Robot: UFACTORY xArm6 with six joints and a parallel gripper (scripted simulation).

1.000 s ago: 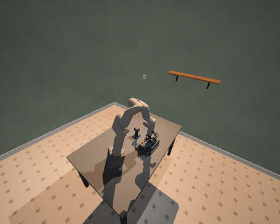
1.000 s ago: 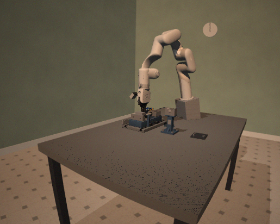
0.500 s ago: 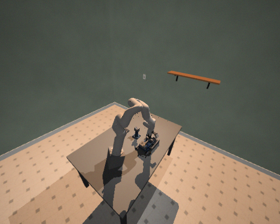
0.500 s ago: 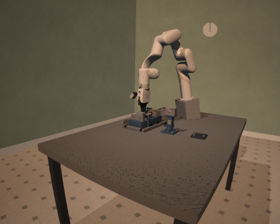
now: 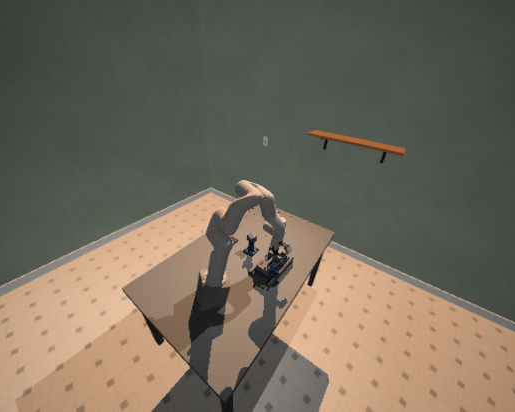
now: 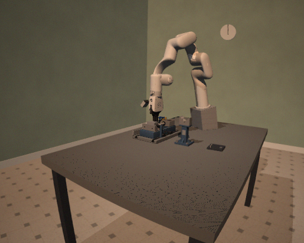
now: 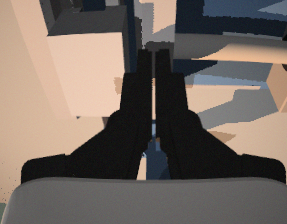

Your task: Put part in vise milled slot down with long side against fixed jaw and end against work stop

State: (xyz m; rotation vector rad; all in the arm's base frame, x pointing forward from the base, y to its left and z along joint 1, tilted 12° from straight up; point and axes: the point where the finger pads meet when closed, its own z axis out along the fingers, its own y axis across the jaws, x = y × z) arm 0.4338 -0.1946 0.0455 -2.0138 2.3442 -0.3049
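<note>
Right now my hand is 30 mm short of the part, 30 mm above it and 10 mm to the left of it. Round my hand: air cylinder rod 50 mm behind, 40 mm below, 10 mm to the left; work stop 40 mm to the left, 40 mm ahead, 30 mm below; vise base rail 90 mm to the right, 90 mm below, 50 mm behind.
</note>
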